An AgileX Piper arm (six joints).
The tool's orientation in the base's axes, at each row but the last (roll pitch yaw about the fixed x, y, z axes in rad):
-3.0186, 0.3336, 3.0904
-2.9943, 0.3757, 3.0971
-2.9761, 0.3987, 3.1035
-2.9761, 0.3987, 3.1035
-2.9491, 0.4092, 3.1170
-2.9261, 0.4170, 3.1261
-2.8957, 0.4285, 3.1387
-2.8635, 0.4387, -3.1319
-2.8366, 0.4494, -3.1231
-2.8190, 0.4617, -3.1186
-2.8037, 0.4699, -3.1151
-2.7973, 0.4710, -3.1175
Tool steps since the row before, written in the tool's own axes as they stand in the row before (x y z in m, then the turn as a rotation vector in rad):
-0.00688, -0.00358, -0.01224, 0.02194, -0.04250, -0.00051
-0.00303, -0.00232, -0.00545, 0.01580, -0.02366, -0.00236
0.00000, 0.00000, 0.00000, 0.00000, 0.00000, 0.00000
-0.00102, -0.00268, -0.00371, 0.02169, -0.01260, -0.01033
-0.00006, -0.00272, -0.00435, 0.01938, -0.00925, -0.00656
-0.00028, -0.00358, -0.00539, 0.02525, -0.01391, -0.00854
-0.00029, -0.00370, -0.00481, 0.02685, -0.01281, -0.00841
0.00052, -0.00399, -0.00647, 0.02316, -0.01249, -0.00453
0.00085, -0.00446, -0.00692, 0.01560, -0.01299, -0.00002
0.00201, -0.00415, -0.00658, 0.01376, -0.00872, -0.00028
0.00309, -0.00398, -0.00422, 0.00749, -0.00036, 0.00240
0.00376, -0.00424, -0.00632, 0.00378, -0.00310, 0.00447
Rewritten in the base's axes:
0.00227, -0.00217, 0.01415, -0.02473, -0.04090, -0.00178
0.00065, -0.00153, 0.00644, -0.01784, -0.02229, -0.00040
0.00000, 0.00000, 0.00000, 0.00000, 0.00000, 0.00000
-0.00073, -0.00201, 0.00418, -0.02514, -0.00978, 0.00288
-0.00190, -0.00179, 0.00442, -0.02123, -0.00730, -0.00018
-0.00222, -0.00231, 0.00563, -0.02785, -0.01133, 0.00012
-0.00206, -0.00241, 0.00518, -0.02914, -0.01029, -0.00090
-0.00356, -0.00210, 0.00640, -0.02417, -0.01100, -0.00279
-0.00417, -0.00225, 0.00678, -0.01552, -0.01267, -0.00325
-0.00512, -0.00197, 0.00587, -0.01348, -0.00849, -0.00342
-0.00509, -0.00249, 0.00333, -0.00567, -0.00129, -0.00530
-0.00665, -0.00202, 0.00487, -0.00183, -0.00447, -0.00453

